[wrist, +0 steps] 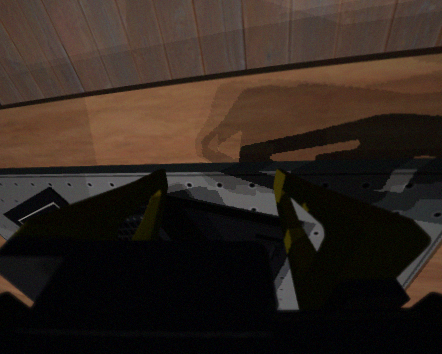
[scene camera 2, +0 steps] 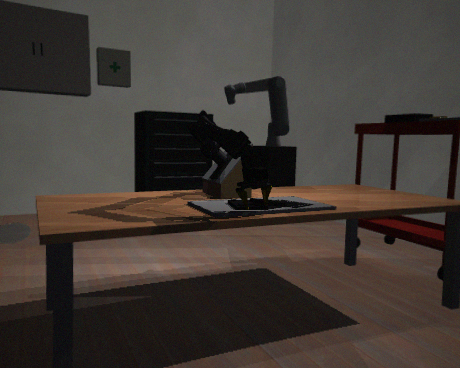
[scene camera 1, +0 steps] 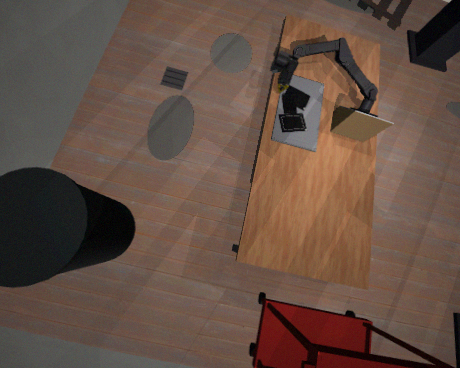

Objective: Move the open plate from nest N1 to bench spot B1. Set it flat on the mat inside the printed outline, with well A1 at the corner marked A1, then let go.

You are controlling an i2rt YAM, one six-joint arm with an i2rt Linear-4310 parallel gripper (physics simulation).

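Seen in the pictures: gripper, fingertip midpoint: (wrist: 220, 177) (scene camera 2: 256, 207) (scene camera 1: 280, 88); arm's base, link origin: (scene camera 2: 225, 163) (scene camera 1: 362, 112).
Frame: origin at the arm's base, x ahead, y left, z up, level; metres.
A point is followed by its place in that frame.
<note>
The dark well plate (wrist: 131, 229) @[x 0.458, y -0.057, z -0.115 m] shows its rows of wells partly behind the left finger in the wrist view. A black block (wrist: 215, 225) @[x 0.447, y -0.125, z -0.130 m] (scene camera 1: 299, 96) @[x 0.361, y -0.118, z -0.131 m], seemingly nest N1, adjoins it; the border between the two is hard to tell. My gripper (scene camera 1: 283, 88) @[x 0.497, y -0.141, z -0.127 m] (scene camera 2: 256, 202) @[x 0.497, y -0.141, z -0.127 m] (wrist: 220, 177) @[x 0.497, y -0.141, z -0.127 m] is open, pointing down, with its fingertips low at the level of the dark parts on the grey mat (scene camera 1: 295, 143) @[x 0.358, y 0.223, z -0.143 m] (scene camera 2: 215, 207) @[x 0.362, y -0.239, z -0.142 m] (wrist: 100, 193) @[x 0.478, y -0.015, z -0.142 m]. A black pad with a white printed outline (scene camera 1: 292, 122) @[x 0.390, y 0.081, z -0.141 m] (wrist: 42, 212) @[x 0.455, y 0.087, z -0.141 m], seemingly B1, lies on the mat. The A1 mark is too small to read.
The mat lies near one long edge of the wooden table (scene camera 1: 310, 200) @[x 0.229, y 0.569, z -0.155 m] (scene camera 2: 65, 215) @[x 0.242, y -0.749, z -0.155 m]. A tan slanted board (scene camera 1: 357, 125) @[x 0.026, y 0.088, z -0.013 m] stands by the arm's base. A red cart (scene camera 1: 310, 325) (scene camera 2: 405, 129) stands beyond the table's end. A dark drawer cabinet (scene camera 2: 170, 150) is behind.
</note>
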